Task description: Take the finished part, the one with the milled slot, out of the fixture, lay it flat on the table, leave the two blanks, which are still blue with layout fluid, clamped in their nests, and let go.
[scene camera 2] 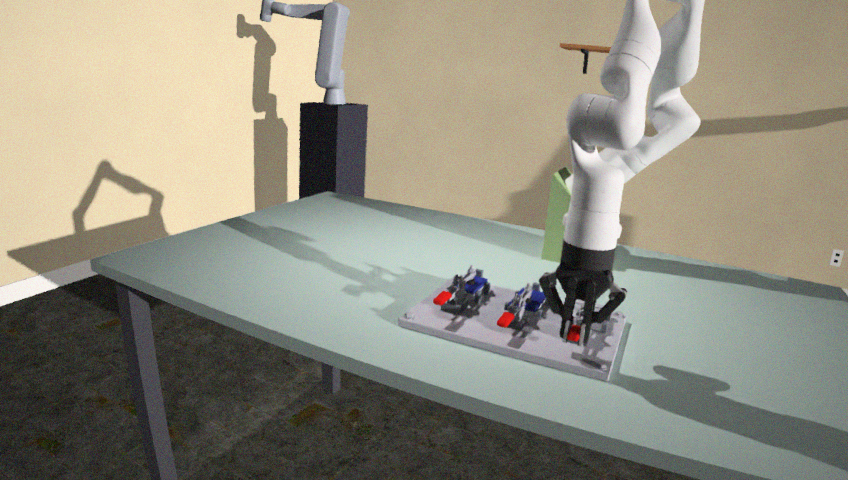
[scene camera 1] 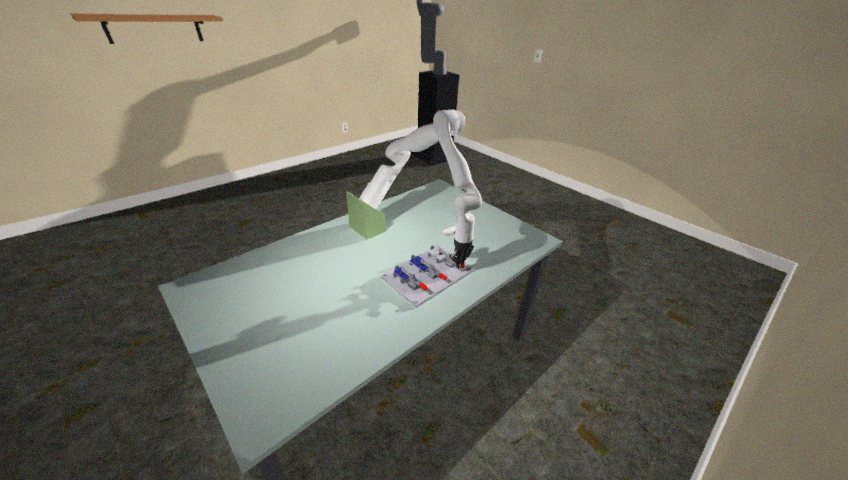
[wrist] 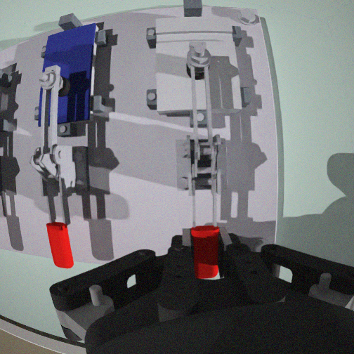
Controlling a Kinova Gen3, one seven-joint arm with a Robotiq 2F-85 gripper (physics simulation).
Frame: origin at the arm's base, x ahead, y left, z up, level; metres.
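Seen in the pictures: gripper, fingertip midpoint: (scene camera 2: 573, 342) (scene camera 1: 460, 267); arm's base at its link origin: (scene camera 1: 368, 204).
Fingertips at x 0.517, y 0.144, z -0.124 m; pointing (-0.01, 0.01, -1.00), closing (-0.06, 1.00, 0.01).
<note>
Offsets run from my fingertips to a thing's middle. "spot": to the spot under its first point. Level surfaces: height alone.
The finished part (wrist: 172, 82), a pale plate with a milled slot across it, lies in its nest under a clamp arm whose spindle tip rests over it. My gripper (scene camera 1: 462, 265) (scene camera 2: 575, 339) (wrist: 203, 240) is shut on the red handle (wrist: 205, 255) of that clamp, one finger on each side. The handle points away from the part, and the arm lies low. One blue blank @(0.119 m right, 0.131 m back, 0.009 m down) (scene camera 1: 418, 262) (scene camera 2: 534, 299) (wrist: 75, 45) sits in the middle nest, its clamp arm down on it. The other blue blank @(0.228 m right, 0.114 m back, 0.004 m down) (scene camera 1: 400, 273) (scene camera 2: 476, 285) sits in the far nest. In the scene camera 2 view my gripper largely hides the finished part.
The fixture plate @(spot: 0.235 m right, 0.030 m ahead, 0.020 m down) (scene camera 2: 428, 321) (wrist: 135, 185) lies on the pale green table @(0.035 m down) (scene camera 1: 297, 368) (scene camera 2: 238, 285). The other two clamps' red handles @(0.110 m right, 0.008 m ahead, 0.012 m up) (scene camera 2: 505, 320) @(0.219 m right, 0.015 m ahead, 0.022 m up) (scene camera 2: 442, 297) stick out beside my gripper. A green upright panel (scene camera 1: 364, 217) (scene camera 2: 555, 223) stands behind the fixture.
</note>
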